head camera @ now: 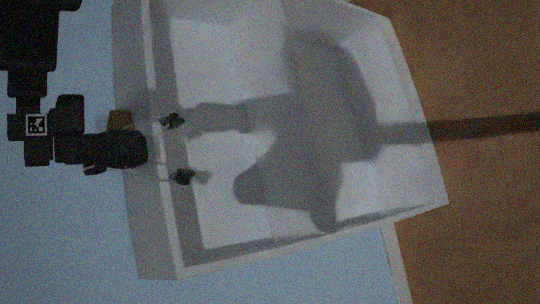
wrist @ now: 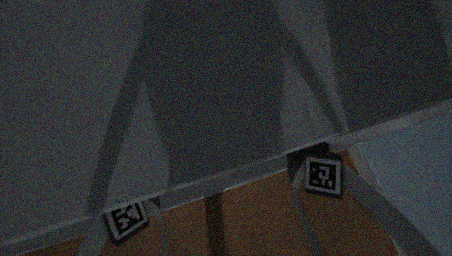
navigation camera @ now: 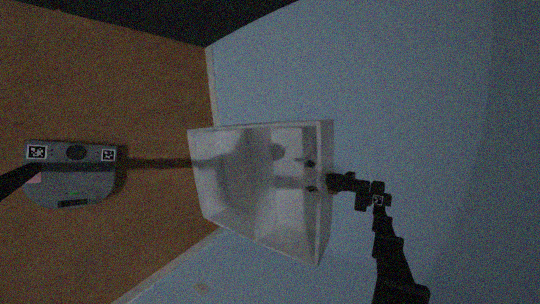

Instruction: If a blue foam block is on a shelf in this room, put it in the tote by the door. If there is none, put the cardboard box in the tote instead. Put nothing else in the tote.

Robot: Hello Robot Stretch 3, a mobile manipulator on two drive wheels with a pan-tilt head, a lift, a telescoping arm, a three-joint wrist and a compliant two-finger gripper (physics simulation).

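Frame: origin at the robot's base, x ahead, y left, z up, level; centimetres.
Seen in the pictures: gripper, between the fingertips: (head camera: 185, 148) (navigation camera: 306, 175); robot's base, origin of its link: (navigation camera: 76, 151).
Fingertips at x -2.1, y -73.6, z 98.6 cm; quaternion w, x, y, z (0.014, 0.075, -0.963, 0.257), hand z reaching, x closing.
Offsets run from my fingertips to a thing's top centre. "spot": to the spot under its first point. Level surfaces: height alone.
A large white open tote {spot: dy -5.9, dx +21.2, dz +7.5 cm} (head camera: 150, 250) (navigation camera: 326, 145) (wrist: 240, 175) shows in all three views, with broad grey shadows inside it. No object shows inside its visible part. My gripper (head camera: 178, 148) (navigation camera: 311, 176) (wrist: 219, 157) is open, its fingers apart with no object between them. The fingertips overlap one long side of the tote; their exact height is unclear. A small brown block-like thing {dy -14.5, dx -4.5, dz +12.5 cm} (head camera: 120, 120) is partly hidden behind the gripper's wrist in the head view; I cannot tell whether it is the cardboard box. The blue foam block does not show.
My round grey base (navigation camera: 75, 175) stands on the brown wood floor {dz -98.5 cm} (head camera: 480, 200) (navigation camera: 125, 90). A pale blue surface (head camera: 300, 270) (navigation camera: 400, 90) borders the floor, with a pale strip (navigation camera: 212, 90) along the edge. A small tan patch {spot: dy +15.8, dx -84.5, dz -58.7 cm} (navigation camera: 201, 287) shows on the blue surface.
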